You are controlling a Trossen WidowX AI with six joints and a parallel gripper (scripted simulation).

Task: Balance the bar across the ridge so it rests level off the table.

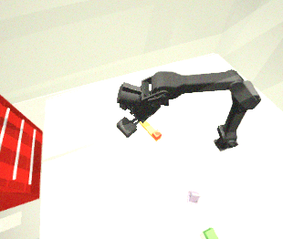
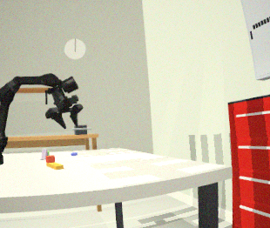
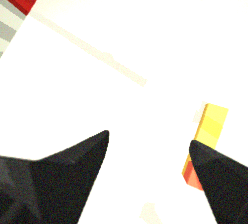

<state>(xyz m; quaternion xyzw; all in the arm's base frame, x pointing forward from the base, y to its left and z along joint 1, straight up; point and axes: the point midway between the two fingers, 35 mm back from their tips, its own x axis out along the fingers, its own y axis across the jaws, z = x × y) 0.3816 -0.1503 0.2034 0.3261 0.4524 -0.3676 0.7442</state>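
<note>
The yellow bar lies 100 mm behind my gripper tip, 10 mm to the right of it and 150 mm below it. Also, from my gripper tip: green-edged piece: 140 mm behind, 460 mm to the left, 160 mm below; blue block: 40 mm ahead, 450 mm to the left, 160 mm below.
</note>
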